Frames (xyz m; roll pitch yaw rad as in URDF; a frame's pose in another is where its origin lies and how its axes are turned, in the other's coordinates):
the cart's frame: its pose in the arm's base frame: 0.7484 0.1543 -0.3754 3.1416 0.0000 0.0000
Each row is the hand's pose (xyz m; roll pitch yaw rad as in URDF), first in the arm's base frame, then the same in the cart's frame.
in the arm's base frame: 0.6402 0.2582 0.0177 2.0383 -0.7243 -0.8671
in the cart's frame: -0.1082 -0.1039 -0.3931 -1.1033 0.7243 0.8671
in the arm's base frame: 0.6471 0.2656 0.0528 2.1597 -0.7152 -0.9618
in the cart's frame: -0.1013 -0.1113 -0.4282 -0.9819 0.7152 0.9618
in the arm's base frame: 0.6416 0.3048 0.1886 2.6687 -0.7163 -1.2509
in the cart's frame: -0.1068 -0.1505 -0.5640 -0.4729 0.7163 1.2509
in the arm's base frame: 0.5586 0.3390 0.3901 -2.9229 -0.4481 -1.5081
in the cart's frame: -0.1898 -0.1847 -0.7655 0.2187 0.4481 1.5081
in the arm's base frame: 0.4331 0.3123 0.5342 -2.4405 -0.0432 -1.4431
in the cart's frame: -0.3153 -0.1580 -0.9096 0.7011 0.0432 1.4431
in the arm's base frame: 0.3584 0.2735 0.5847 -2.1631 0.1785 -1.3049
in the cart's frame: -0.3900 -0.1192 -0.9601 0.9785 -0.1785 1.3049
